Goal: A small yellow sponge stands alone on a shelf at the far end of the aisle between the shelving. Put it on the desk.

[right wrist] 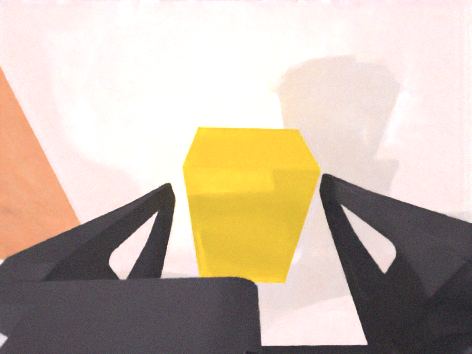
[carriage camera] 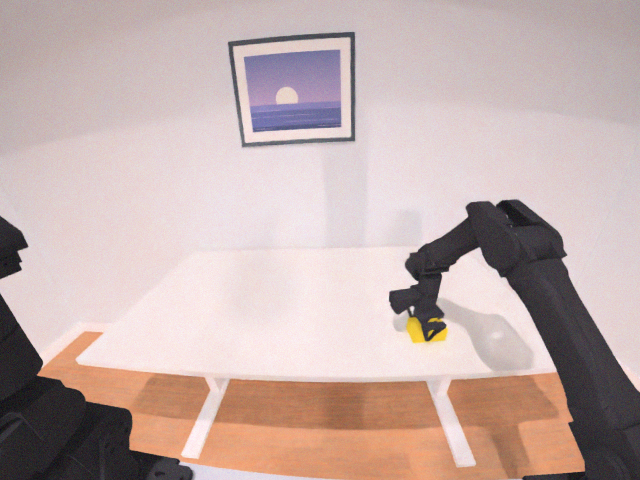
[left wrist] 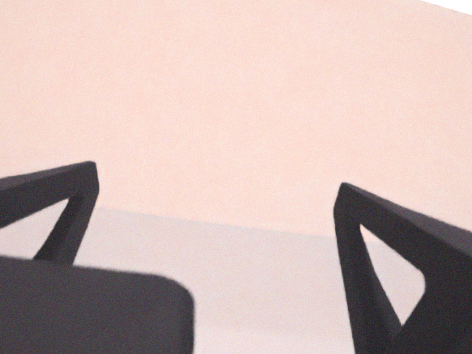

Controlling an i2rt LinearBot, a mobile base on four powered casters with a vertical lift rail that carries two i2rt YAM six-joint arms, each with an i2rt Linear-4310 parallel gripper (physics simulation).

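Frame: origin at the left arm's base, x back, y right, z up, level; centimetres.
Where they show: left gripper, fingertip midpoint: (left wrist: 217, 185); right gripper, fingertip midpoint: (right wrist: 245, 186) (carriage camera: 419, 329).
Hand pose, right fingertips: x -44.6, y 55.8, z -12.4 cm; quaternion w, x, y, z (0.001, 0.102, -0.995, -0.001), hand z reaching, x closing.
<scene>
After its pixels a point has its place.
The yellow sponge (carriage camera: 417, 333) {x -41.4, y 53.9, z -10.6 cm} (right wrist: 250, 215) {x -44.9, y 55.9, z -10.2 cm} rests on the white desk (carriage camera: 289, 335) {x -43.9, y 15.1, z -14.7 cm} in the right part of its top, near the front edge. My right gripper (carriage camera: 429, 330) {x -44.6, y 55.8, z -12.4 cm} (right wrist: 245, 186) {x -44.6, y 55.8, z -12.4 cm} is open around the sponge. In the right wrist view a finger stands on each side of it, with a narrow gap at both sides. My left gripper (left wrist: 217, 185) {x -1.3, y 0.3, z 44.6 cm} is open and empty, with a pale surface behind it. In the carriage camera parts of the left arm show at the left edge, and its fingertips do not show.
A framed sunset picture (carriage camera: 292, 93) {x -107.9, y 11.4, z 62.3 cm} hangs on the pale wall (carriage camera: 129, 180) {x -105.5, y -84.1, z 28.6 cm} behind the desk. White desk legs (carriage camera: 204, 423) (carriage camera: 454, 428) stand on the orange wooden floor (carriage camera: 310, 439) {x -44.6, y 17.0, z -86.7 cm}. The right arm (carriage camera: 563, 320) {x -12.5, y 58.9, z 21.5 cm} reaches in over the desk from the right.
</scene>
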